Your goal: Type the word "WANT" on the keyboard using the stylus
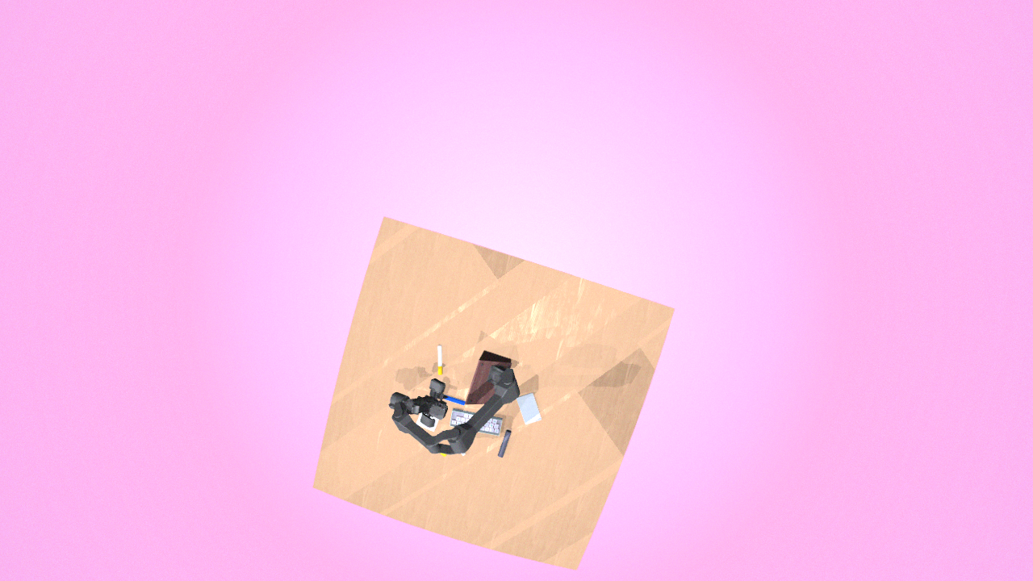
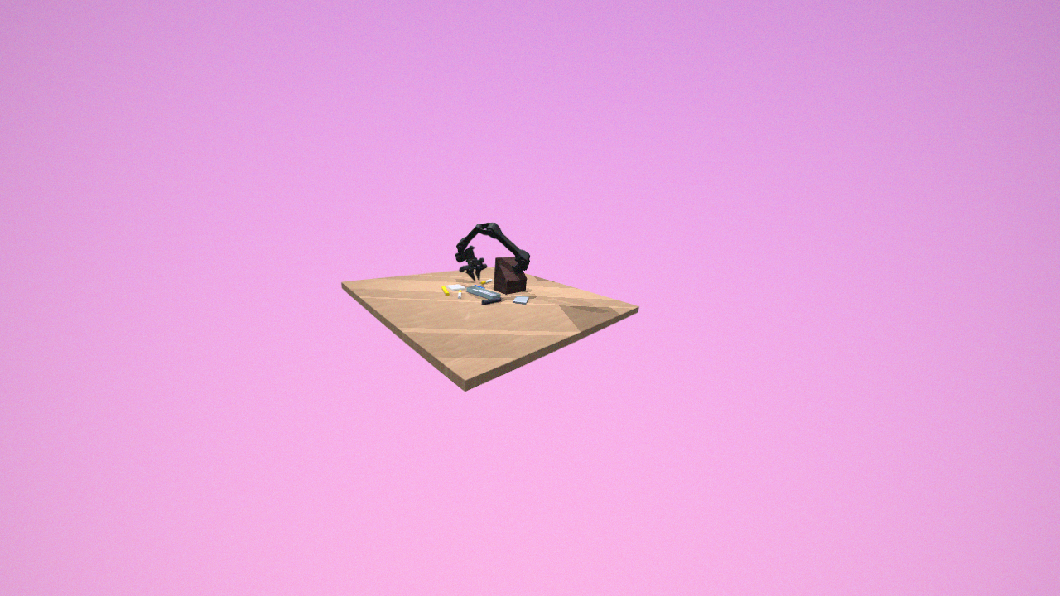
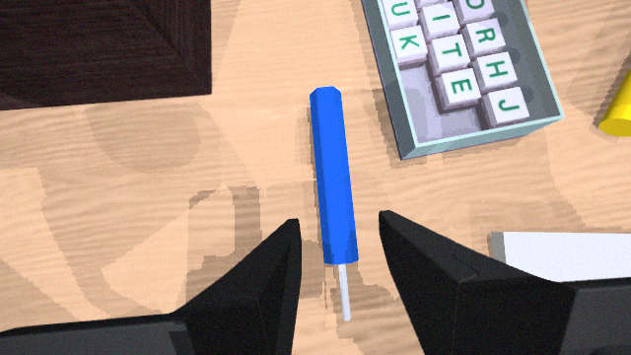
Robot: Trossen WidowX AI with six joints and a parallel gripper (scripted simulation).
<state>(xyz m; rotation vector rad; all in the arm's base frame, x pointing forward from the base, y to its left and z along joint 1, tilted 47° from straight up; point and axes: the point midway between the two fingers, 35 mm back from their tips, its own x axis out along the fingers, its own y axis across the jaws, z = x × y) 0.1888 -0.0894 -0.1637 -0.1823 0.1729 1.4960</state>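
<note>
Now: gripper tip 10 mm to the left of the blue stylus and 40 mm above it. The rest, counted from my gripper tip: white pad 120 mm ahead, 60 mm to the right, 40 mm below; dark pen 130 mm ahead, 280 mm to the left, 30 mm below; grey card 40 mm behind, 340 mm to the left, 40 mm below.
</note>
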